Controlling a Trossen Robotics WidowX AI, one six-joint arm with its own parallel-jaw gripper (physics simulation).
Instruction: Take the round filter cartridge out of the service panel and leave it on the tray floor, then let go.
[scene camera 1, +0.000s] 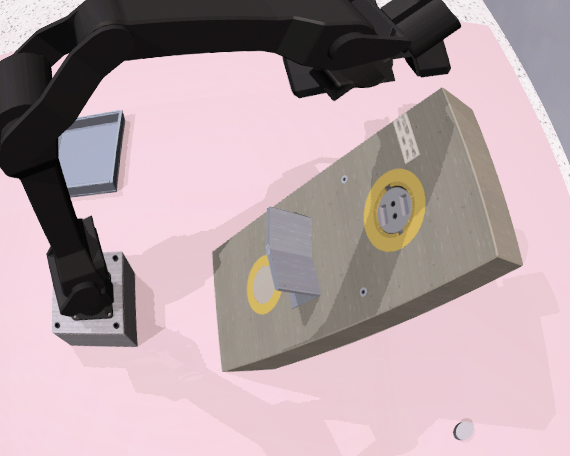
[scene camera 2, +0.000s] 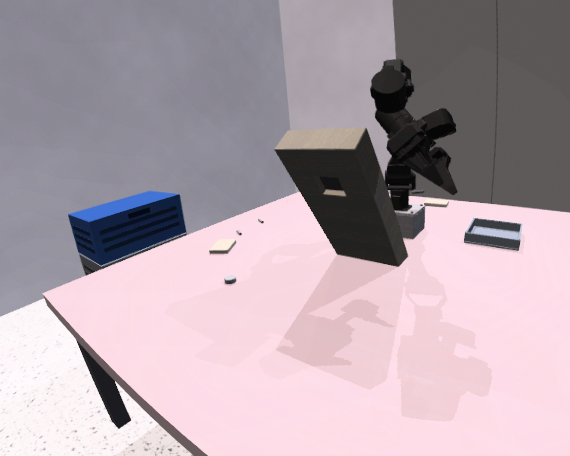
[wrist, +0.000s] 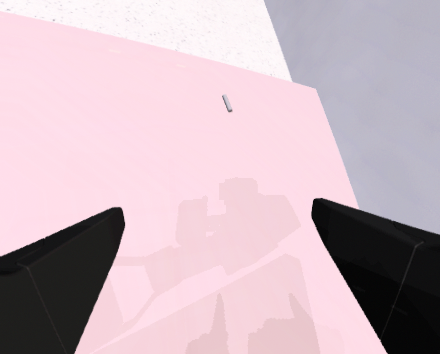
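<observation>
The round grey filter cartridge (scene camera 1: 394, 210) sits in the yellow-ringed socket of the tilted service panel (scene camera 1: 450, 220) (scene camera 2: 350, 220). It has two raised ribs and two dark holes. Scene camera 2 sees the panel's back, so the cartridge is hidden there. The blue-grey tray (scene camera 1: 120, 150) (scene camera 2: 492, 244) lies on the table on the robot base's side, partly covered by the arm in scene camera 1. My gripper (wrist: 219, 211) is open and empty, with pink table beyond its fingers. In scene camera 1 it is above the panel's upper edge in the picture, apart from the cartridge; its fingertips are unclear there.
A bent grey plate (scene camera 1: 292, 252) stands out from the panel, partly over a second yellow ring (scene camera 1: 252, 287). A small grey disc (scene camera 1: 464, 430) (scene camera 2: 230, 279), a pin (wrist: 227, 103) and a beige block (scene camera 2: 222, 246) lie on the table. A blue box (scene camera 2: 140, 225) stands beyond its edge.
</observation>
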